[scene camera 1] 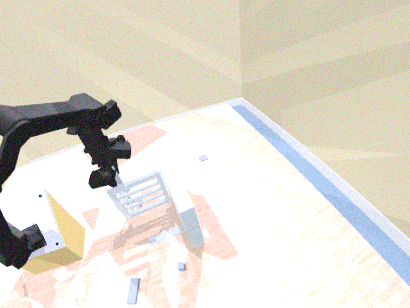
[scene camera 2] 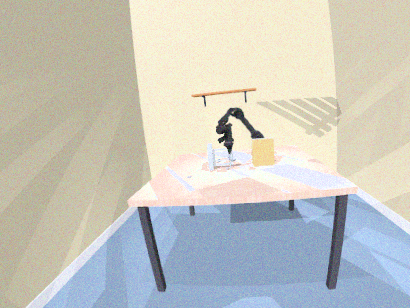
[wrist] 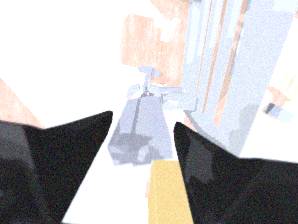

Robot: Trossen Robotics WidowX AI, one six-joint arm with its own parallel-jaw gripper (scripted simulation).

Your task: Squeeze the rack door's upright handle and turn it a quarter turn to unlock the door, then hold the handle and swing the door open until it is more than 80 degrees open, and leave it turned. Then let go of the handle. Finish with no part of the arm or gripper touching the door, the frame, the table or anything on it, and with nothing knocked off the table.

Scene:
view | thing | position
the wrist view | my gripper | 144, 120
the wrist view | grey slatted rack door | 262, 42

